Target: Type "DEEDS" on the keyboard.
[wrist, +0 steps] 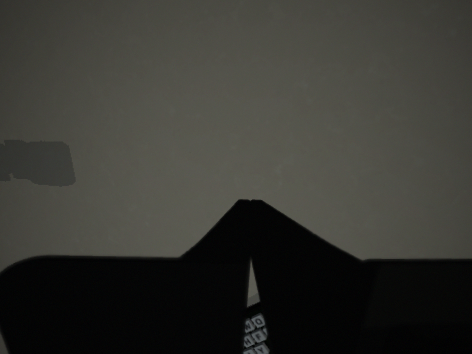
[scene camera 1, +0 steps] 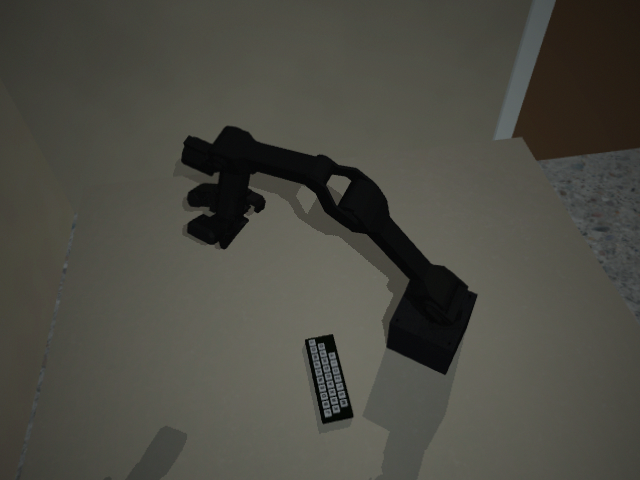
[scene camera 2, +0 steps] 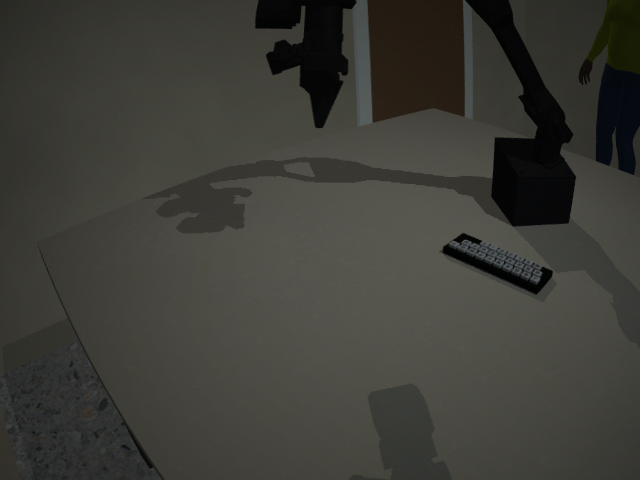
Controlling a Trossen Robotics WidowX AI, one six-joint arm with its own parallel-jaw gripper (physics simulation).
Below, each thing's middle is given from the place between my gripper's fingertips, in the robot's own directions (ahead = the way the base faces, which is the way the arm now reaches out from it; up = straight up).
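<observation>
Position of the black keyboard (scene camera 2: 522,272), relative to my hand: 180 mm to the left of it, 210 mm below it and 220 mm behind it.
</observation>
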